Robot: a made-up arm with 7 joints. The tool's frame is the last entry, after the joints.
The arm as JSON. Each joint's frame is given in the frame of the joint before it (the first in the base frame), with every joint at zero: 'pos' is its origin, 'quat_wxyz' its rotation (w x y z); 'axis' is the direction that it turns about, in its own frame. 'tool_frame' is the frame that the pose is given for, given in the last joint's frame.
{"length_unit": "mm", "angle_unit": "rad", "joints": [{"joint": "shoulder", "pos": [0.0, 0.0, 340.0], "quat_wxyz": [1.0, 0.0, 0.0, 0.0], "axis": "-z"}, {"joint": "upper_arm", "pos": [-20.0, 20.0, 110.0], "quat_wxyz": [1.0, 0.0, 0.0, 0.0], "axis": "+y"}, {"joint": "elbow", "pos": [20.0, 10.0, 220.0], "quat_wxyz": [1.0, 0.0, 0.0, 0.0], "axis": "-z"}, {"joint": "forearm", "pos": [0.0, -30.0, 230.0], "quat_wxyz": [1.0, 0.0, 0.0, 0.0], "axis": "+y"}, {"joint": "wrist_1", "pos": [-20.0, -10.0, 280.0], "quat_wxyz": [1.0, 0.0, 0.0, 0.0], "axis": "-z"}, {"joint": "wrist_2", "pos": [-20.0, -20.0, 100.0], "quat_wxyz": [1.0, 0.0, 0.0, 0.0], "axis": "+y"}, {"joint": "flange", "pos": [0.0, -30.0, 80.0], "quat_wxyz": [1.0, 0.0, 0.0, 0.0], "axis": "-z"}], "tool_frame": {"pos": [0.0, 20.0, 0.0], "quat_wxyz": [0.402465, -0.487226, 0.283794, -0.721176]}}
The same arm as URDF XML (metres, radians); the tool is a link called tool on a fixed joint. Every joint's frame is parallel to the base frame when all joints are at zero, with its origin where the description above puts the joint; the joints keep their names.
<robot name="arm">
  <joint name="shoulder" type="continuous">
    <parent link="base_link"/>
    <child link="link1"/>
    <origin xyz="0 0 0.34"/>
    <axis xyz="0 0 -1"/>
  </joint>
  <joint name="upper_arm" type="continuous">
    <parent link="link1"/>
    <child link="link2"/>
    <origin xyz="-0.02 0.02 0.11"/>
    <axis xyz="0 1 0"/>
  </joint>
  <joint name="elbow" type="continuous">
    <parent link="link2"/>
    <child link="link3"/>
    <origin xyz="0.02 0.01 0.22"/>
    <axis xyz="0 0 -1"/>
  </joint>
  <joint name="forearm" type="continuous">
    <parent link="link3"/>
    <child link="link4"/>
    <origin xyz="0 -0.03 0.23"/>
    <axis xyz="0 1 0"/>
  </joint>
  <joint name="wrist_1" type="continuous">
    <parent link="link4"/>
    <child link="link5"/>
    <origin xyz="-0.02 -0.01 0.28"/>
    <axis xyz="0 0 -1"/>
  </joint>
  <joint name="wrist_2" type="continuous">
    <parent link="link5"/>
    <child link="link6"/>
    <origin xyz="-0.02 -0.02 0.1"/>
    <axis xyz="0 1 0"/>
  </joint>
  <joint name="flange" type="continuous">
    <parent link="link6"/>
    <child link="link7"/>
    <origin xyz="0 -0.03 0.08"/>
    <axis xyz="0 0 -1"/>
  </joint>
  <joint name="tool_joint" type="fixed">
    <parent link="link7"/>
    <child link="tool"/>
    <origin xyz="0 0.02 0" rpy="-1.1444 -0.4942 -1.8015"/>
  </joint>
  <link name="base_link"/>
  <link name="link1"/>
  <link name="link2"/>
  <link name="link3"/>
  <link name="link4"/>
  <link name="link5"/>
  <link name="link6"/>
  <link name="link7"/>
  <link name="tool"/>
</robot>

